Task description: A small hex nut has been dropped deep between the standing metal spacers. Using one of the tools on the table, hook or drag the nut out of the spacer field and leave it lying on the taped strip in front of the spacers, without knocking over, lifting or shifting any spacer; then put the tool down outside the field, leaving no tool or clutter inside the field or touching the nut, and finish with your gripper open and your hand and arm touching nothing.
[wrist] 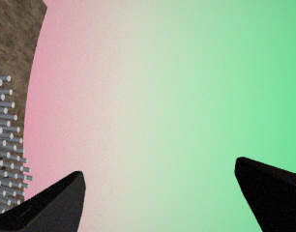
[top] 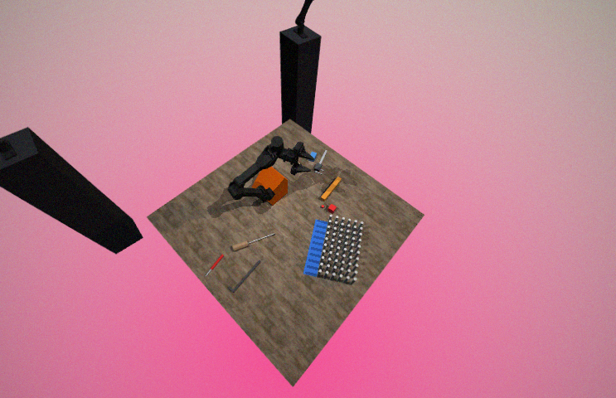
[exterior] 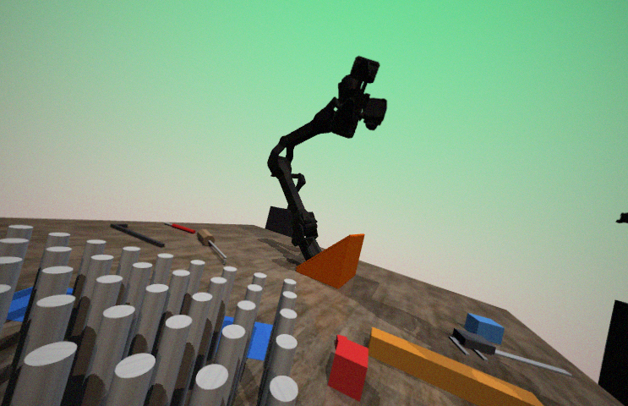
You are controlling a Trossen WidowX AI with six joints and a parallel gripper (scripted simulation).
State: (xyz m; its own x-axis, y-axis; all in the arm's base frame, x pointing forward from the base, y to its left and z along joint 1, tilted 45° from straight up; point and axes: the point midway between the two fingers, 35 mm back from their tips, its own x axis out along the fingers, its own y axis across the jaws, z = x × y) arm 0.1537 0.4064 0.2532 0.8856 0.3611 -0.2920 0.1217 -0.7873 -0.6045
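Right now my gripper tip is 22 cm short of the blue taped strip, 11 cm to the left of it and 49 cm above it. Round my gripper tip: blue cube: 32 cm behind, 33 cm to the left, 47 cm below; red cube: 10 cm ahead, 14 cm to the left, 47 cm below; orange bar: 2 cm behind, 25 cm to the left, 48 cm below.
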